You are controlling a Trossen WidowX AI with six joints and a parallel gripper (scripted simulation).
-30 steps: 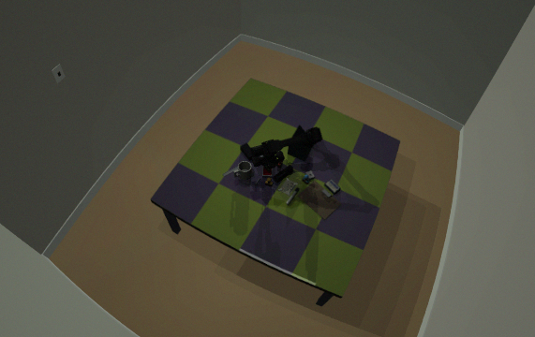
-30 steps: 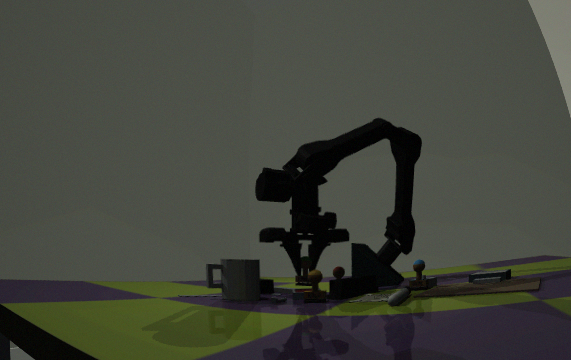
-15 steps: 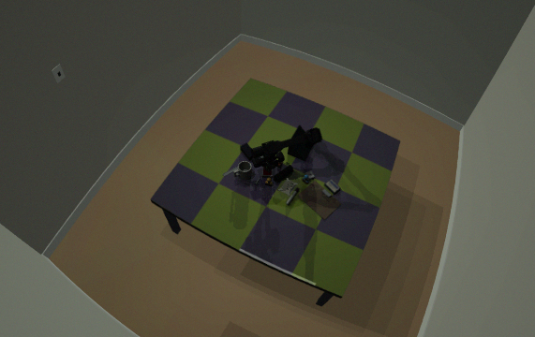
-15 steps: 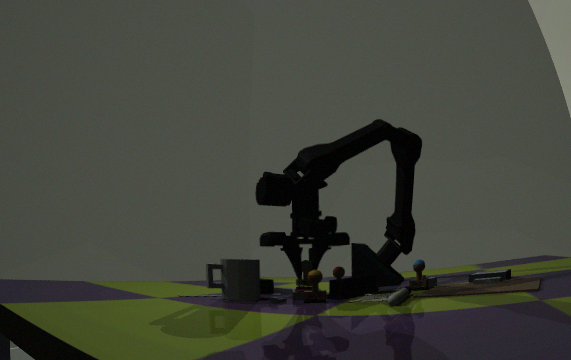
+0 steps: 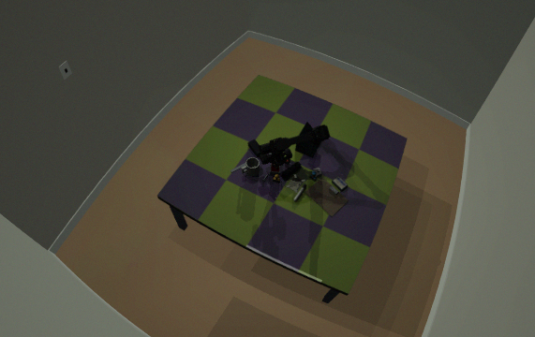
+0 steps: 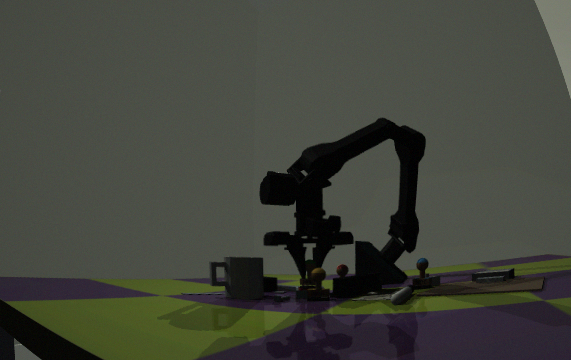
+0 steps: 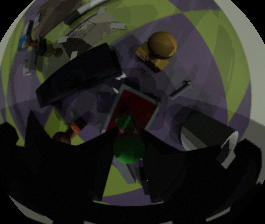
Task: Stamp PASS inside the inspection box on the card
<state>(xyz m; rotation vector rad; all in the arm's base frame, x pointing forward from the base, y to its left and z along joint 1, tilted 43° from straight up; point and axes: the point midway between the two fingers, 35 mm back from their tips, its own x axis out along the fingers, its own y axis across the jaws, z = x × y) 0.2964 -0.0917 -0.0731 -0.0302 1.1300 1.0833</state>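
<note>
My gripper tip is right at the green-knobbed stamp. The rest, counted from my gripper tip: red ink pad (30 mm below); orange-knobbed stamp (80 mm ahead, 50 mm to the left, 20 mm below); red-knobbed stamp (80 mm behind, 50 mm to the left, 20 mm below).
</note>
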